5 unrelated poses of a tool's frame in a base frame.
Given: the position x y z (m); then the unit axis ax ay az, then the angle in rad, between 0 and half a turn.
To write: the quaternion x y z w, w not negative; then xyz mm. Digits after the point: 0 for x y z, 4 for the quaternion.
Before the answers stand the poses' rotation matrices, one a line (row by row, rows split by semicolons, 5 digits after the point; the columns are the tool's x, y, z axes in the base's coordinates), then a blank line. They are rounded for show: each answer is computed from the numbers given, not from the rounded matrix.
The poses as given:
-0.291 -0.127 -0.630 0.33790 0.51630 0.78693 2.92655
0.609 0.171 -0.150 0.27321 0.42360 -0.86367 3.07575
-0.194 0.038 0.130 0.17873 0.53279 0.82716 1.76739
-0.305 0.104 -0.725 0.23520 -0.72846 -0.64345 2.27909
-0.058 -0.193 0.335 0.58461 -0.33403 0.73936 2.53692
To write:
-0.75124 0.17697 0.63586; 0.51282 -0.44998 0.73112; 0.41551 0.87533 0.24729
-0.84871 0.28804 -0.44354; 0.17439 -0.63935 -0.74888; -0.49928 -0.71293 0.49239
-0.15715 -0.69740 0.69924; 0.92505 0.14398 0.35150; -0.34581 0.70207 0.62250
-0.55923 0.20589 -0.80304; -0.77148 0.22533 0.59502; 0.30345 0.95228 0.03283
-0.19975 -0.77625 0.59794; 0.06439 -0.61932 -0.78249; 0.97773 -0.11780 0.17369

0.3359 0.5133 0.7824 0.1073 -291 -127 -630
0.2731 0.4234 -0.8632 0.0329 609 171 -150
0.1382 0.4119 0.6395 0.6343 -194 38 130
0.2137 -0.6618 -0.5845 0.4180 -305 104 -725
0.5581 -0.3189 0.7058 0.2978 -58 -193 335

